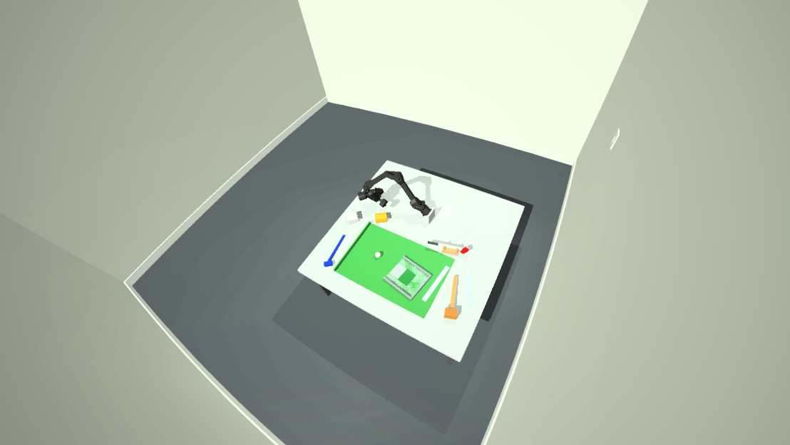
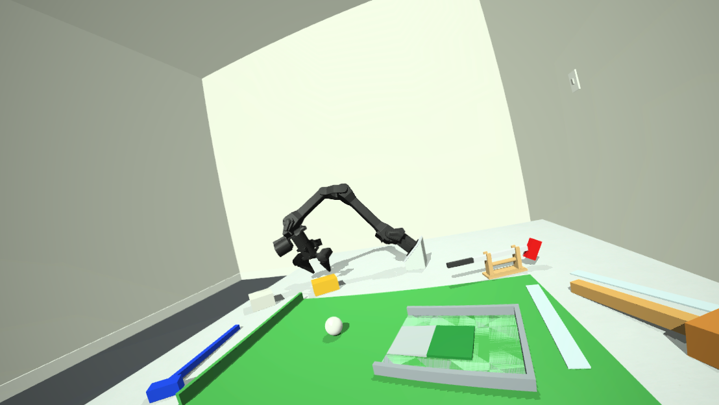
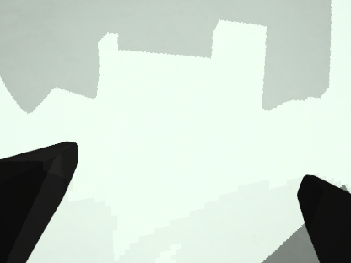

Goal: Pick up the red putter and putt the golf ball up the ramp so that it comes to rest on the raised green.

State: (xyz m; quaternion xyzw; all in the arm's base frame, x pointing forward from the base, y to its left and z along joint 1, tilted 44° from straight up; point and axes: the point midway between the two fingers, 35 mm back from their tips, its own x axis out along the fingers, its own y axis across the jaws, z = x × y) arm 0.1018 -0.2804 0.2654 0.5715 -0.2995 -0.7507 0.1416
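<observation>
My gripper tip is now 11 cm short of the yellow block, 8 cm to the right of it and 1 cm above it. Round my gripper tip: white block (24 cm ahead, 12 cm to the right, 1 cm below); blue putter (54 cm ahead, 3 cm to the right, 2 cm below); white golf ball (39 cm ahead, 27 cm to the left, 1 cm below).
</observation>
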